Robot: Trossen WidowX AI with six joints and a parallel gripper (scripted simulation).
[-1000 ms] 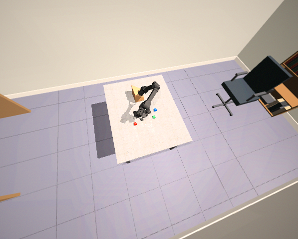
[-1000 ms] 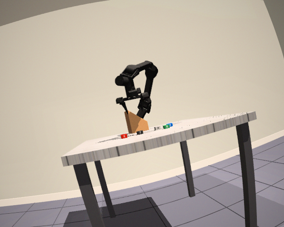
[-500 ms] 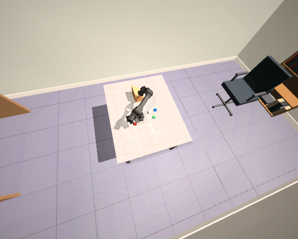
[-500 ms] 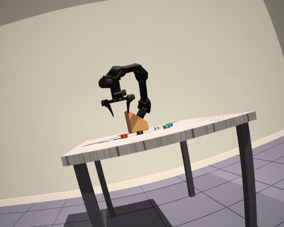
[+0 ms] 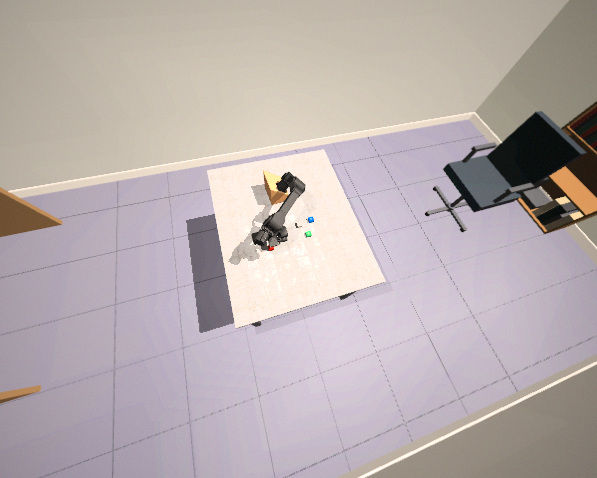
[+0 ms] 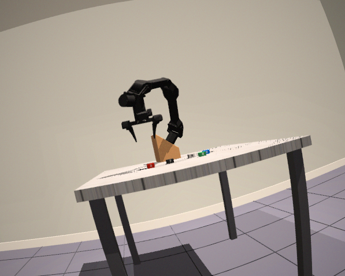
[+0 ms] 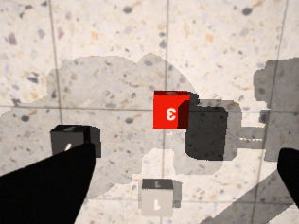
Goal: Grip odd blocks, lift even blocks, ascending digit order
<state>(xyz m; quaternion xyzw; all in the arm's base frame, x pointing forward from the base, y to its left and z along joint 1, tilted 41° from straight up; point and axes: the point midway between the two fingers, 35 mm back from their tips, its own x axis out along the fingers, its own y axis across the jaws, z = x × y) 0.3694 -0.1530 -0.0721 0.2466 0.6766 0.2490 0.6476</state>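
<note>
Right now the blue block is 130 mm behind my gripper tip, 300 mm to the left of it and 120 mm below it. The rest, counted from my gripper tip: red block: 10 mm behind, 120 mm below; dark block: 50 mm behind, 100 mm to the left, 120 mm below; white block: 120 mm behind, 220 mm to the left, 120 mm below.
</note>
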